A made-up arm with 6 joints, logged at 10 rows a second.
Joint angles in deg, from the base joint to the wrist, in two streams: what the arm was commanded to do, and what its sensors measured. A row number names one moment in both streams.
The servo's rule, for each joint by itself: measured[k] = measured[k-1] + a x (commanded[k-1-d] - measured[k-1]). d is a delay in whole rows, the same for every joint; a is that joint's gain. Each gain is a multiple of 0.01, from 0.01 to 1. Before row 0 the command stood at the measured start. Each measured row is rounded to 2 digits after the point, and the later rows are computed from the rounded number. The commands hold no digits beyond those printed.
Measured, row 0:
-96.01 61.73 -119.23 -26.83 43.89 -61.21
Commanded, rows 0 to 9:
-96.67 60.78 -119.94 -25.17 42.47 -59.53
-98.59 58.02 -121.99 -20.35 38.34 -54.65
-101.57 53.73 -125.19 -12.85 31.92 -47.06
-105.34 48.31 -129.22 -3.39 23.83 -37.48
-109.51 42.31 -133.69 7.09 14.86 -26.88
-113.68 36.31 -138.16 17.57 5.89 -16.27
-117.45 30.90 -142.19 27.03 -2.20 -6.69
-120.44 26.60 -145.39 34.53 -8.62 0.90
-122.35 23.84 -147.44 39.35 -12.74 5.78
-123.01 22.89 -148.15 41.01 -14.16 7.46
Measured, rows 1 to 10:
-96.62 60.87 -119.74 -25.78 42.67 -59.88
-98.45 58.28 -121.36 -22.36 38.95 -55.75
-101.35 54.14 -124.12 -16.37 32.90 -48.88
-105.06 48.83 -127.79 -8.19 25.10 -39.87
-109.20 42.90 -132.04 1.44 16.29 -29.61
-113.37 36.90 -136.45 11.60 7.35 -19.07
-117.16 31.44 -140.58 21.32 -0.86 -9.29
-120.21 27.04 -144.04 29.64 -7.53 -1.24
-122.20 24.13 -146.49 35.76 -12.01 4.31
-122.95 23.00 -147.69 39.07 -13.86 6.80
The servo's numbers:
d 0
a 0.93 0.91 0.72 0.63 0.86 0.79

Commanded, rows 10 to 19:
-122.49 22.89 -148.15 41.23 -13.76 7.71
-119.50 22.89 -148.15 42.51 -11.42 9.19
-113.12 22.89 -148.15 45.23 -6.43 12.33
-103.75 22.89 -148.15 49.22 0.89 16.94
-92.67 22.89 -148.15 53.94 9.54 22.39
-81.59 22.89 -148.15 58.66 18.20 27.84
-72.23 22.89 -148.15 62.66 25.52 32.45
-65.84 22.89 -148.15 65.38 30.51 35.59
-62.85 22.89 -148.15 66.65 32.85 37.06
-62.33 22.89 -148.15 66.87 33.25 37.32
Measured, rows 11 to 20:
-122.52 22.90 -148.02 40.43 -13.77 7.52
-119.71 22.89 -148.11 41.74 -11.75 8.84
-113.58 22.89 -148.14 43.94 -7.17 11.60
-104.44 22.89 -148.15 47.27 -0.24 15.82
-93.49 22.89 -148.15 51.47 8.17 21.01
-82.42 22.89 -148.15 56.00 16.80 26.41
-72.94 22.89 -148.15 60.20 24.30 31.18
-66.34 22.89 -148.15 63.46 29.64 34.66
-63.09 22.89 -148.15 65.47 32.40 36.56
-62.38 22.89 -148.15 66.35 33.13 37.16

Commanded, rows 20 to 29:
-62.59 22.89 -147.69 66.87 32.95 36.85
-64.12 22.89 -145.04 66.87 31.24 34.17
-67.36 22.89 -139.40 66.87 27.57 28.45
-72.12 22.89 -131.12 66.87 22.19 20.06
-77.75 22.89 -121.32 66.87 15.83 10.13
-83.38 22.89 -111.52 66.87 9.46 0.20
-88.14 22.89 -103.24 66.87 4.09 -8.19
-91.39 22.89 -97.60 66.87 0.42 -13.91
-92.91 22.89 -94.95 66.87 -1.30 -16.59
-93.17 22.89 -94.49 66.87 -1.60 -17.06
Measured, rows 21 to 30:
-62.58 22.89 -147.82 66.68 32.98 36.92
-64.01 22.89 -145.82 66.80 31.48 34.75
-67.13 22.89 -141.20 66.84 28.12 29.77
-71.77 22.89 -133.94 66.86 23.02 22.10
-77.33 22.89 -124.85 66.87 16.84 12.64
-82.96 22.89 -115.25 66.87 10.49 2.81
-87.78 22.89 -106.60 66.87 4.99 -5.88
-91.14 22.89 -100.12 66.87 1.06 -12.22
-92.79 22.89 -96.40 66.87 -0.97 -15.67
-93.14 22.89 -95.02 66.87 -1.51 -16.77

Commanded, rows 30 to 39:
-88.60 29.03 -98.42 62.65 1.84 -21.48
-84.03 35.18 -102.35 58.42 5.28 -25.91
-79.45 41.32 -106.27 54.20 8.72 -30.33
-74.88 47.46 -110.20 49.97 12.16 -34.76
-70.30 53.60 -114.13 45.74 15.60 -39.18
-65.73 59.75 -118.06 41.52 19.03 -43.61
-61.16 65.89 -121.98 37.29 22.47 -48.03
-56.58 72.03 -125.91 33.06 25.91 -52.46
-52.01 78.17 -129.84 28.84 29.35 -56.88
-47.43 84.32 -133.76 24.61 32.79 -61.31
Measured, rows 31 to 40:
-88.92 28.48 -97.47 64.21 1.37 -20.49
-84.37 34.58 -100.98 60.56 4.73 -24.77
-79.79 40.71 -104.79 56.55 8.16 -29.16
-75.22 46.85 -108.69 52.40 11.60 -33.58
-70.64 52.99 -112.61 48.20 15.04 -38.00
-66.07 59.14 -116.53 43.99 18.47 -42.43
-61.50 65.28 -120.45 39.77 21.91 -46.85
-56.92 71.42 -124.38 35.54 25.35 -51.28
-52.35 77.56 -128.31 31.32 28.79 -55.70
-47.77 83.71 -132.23 27.09 32.23 -60.13

